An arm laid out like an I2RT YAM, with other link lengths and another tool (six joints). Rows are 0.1 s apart.
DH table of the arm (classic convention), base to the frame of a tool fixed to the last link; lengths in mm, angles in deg. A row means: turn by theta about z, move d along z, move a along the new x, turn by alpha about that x. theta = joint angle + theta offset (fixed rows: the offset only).
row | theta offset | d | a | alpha
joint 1 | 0 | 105.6 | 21 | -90
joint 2 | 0 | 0 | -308.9 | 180
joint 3 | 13.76 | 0 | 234.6 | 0
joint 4 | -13.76 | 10.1 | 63.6 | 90
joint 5 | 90 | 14.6 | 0 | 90
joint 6 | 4.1 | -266.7 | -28.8 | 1.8
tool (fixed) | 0 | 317.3 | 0 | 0
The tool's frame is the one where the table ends.
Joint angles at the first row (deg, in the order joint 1, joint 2, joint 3, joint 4, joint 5, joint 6):
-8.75 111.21 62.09 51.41 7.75 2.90
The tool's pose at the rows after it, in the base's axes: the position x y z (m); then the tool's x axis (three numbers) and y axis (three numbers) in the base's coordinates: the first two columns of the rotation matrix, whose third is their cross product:
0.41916 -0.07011 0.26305 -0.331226 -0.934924 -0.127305 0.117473 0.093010 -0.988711
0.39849 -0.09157 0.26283 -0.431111 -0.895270 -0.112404 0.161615 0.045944 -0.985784
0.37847 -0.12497 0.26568 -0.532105 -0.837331 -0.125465 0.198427 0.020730 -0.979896
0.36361 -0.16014 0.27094 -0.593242 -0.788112 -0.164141 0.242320 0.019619 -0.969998
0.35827 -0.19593 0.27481 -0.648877 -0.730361 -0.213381 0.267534 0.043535 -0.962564
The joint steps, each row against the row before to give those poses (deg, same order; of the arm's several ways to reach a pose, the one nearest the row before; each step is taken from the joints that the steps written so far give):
-1.95 -2.72 -3.99 1.76 1.40 -0.12
-3.10 -2.01 -4.62 5.34 3.32 -1.59
-5.09 -1.48 -2.51 2.90 1.87 0.14
-5.50 -0.26 0.06 1.12 -0.48 2.00
-4.75 1.26 3.05 -2.51 0.21 3.03

